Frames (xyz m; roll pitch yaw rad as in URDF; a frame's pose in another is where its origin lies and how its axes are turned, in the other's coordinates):
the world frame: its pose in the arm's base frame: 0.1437 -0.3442 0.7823 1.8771 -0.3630 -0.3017
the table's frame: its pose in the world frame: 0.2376 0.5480 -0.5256 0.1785 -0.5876 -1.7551
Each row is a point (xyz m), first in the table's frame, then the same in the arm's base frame.
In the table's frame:
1: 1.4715 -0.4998 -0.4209
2: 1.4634 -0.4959 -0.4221
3: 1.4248 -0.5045 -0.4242
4: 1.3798 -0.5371 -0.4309
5: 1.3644 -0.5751 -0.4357
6: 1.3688 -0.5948 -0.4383
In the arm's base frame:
1: 0.1195 0.0612 -0.1014
2: 0.1227 0.0633 -0.0932
3: 0.1121 0.0811 -0.0594
4: 0.0816 0.1145 -0.0265
5: 0.0485 0.1388 -0.0221
6: 0.0326 0.1474 -0.0315

